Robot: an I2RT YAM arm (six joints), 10 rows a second.
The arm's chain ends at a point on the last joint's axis. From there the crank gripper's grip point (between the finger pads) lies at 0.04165 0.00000 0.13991 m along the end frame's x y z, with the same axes.
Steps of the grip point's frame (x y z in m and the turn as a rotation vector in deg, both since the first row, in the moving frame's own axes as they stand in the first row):
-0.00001 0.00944 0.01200 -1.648 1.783 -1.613
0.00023 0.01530 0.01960 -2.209 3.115 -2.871
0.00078 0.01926 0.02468 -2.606 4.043 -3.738
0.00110 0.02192 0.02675 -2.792 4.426 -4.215
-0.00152 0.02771 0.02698 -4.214 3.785 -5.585
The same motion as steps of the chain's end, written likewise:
-0.00438 0.00667 0.01340 -1.648 1.783 -1.613
-0.00739 0.01223 0.02213 -2.209 3.115 -2.871
-0.00909 0.01601 0.02804 -2.606 4.043 -3.738
-0.00970 0.01865 0.03047 -2.792 4.426 -4.215
-0.01095 0.02205 0.03026 -4.214 3.785 -5.585

